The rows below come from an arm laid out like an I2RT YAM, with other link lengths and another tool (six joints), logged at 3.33 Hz.
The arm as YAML. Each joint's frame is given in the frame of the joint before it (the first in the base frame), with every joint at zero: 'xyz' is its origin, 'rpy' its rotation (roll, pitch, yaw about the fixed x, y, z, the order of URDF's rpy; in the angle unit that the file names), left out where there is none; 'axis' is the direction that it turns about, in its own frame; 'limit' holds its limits. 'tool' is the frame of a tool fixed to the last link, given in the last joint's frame.
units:
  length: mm
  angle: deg
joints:
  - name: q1
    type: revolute
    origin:
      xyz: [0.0, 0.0, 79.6]
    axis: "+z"
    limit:
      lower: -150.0
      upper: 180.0
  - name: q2
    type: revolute
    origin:
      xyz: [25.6, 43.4, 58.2]
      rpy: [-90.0, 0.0, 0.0]
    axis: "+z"
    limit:
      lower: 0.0
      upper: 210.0
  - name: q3
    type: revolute
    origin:
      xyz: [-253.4, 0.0, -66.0]
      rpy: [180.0, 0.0, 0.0]
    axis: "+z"
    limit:
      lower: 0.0
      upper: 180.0
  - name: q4
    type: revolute
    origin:
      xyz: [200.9, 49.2, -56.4]
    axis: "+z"
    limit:
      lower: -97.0
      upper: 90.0
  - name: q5
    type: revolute
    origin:
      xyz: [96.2, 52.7, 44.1]
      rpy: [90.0, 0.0, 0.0]
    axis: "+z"
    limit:
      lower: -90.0
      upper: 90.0
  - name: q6
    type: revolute
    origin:
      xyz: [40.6, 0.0, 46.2]
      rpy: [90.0, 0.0, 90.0]
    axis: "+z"
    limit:
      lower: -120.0
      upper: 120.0
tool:
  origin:
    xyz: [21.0, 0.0, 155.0]
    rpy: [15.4, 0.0, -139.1]
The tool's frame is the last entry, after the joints.
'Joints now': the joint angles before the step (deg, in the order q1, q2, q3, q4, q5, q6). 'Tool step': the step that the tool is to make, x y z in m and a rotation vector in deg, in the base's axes. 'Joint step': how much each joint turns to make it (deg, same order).
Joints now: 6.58 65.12 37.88 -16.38 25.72 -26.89
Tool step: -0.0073 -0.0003 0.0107 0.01 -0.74 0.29
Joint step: 0.01 -3.29 0.75 -3.18 -0.15 -0.27
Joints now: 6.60 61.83 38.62 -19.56 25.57 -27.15
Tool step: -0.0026 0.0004 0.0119 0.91 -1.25 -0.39
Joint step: 0.06 -1.83 1.77 -2.66 -0.18 0.95
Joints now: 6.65 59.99 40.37 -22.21 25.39 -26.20
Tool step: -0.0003 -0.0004 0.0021 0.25 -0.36 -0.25
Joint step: -0.05 -0.27 0.24 -0.26 0.01 0.32
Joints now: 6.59 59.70 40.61 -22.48 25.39 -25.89
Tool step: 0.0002 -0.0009 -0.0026 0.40 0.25 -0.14
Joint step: -0.44 0.32 -0.17 0.23 -0.51 0.13
